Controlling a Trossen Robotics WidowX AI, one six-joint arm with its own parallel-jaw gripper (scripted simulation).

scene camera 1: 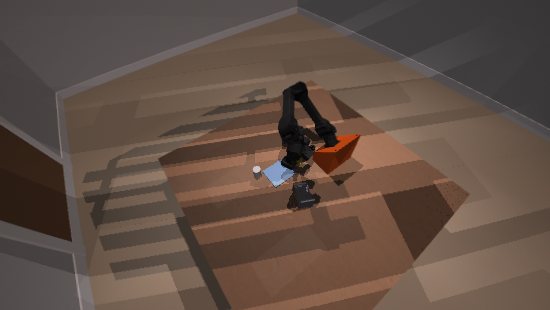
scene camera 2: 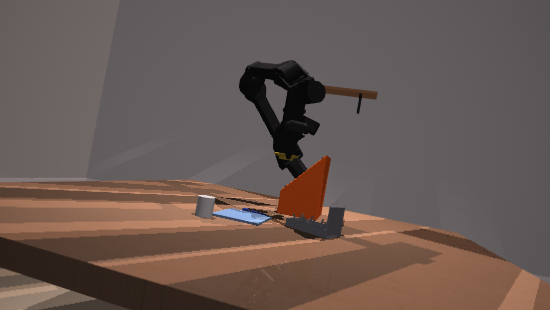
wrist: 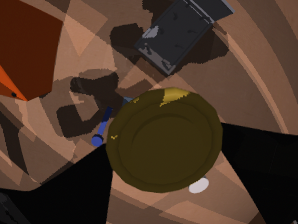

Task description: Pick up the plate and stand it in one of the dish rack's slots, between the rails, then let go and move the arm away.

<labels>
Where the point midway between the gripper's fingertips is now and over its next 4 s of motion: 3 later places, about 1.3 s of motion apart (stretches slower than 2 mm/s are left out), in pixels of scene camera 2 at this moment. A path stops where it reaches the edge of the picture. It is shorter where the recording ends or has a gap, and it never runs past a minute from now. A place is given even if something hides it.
My gripper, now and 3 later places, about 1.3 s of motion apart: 285,159; 297,176; 308,200; 297,202
</labels>
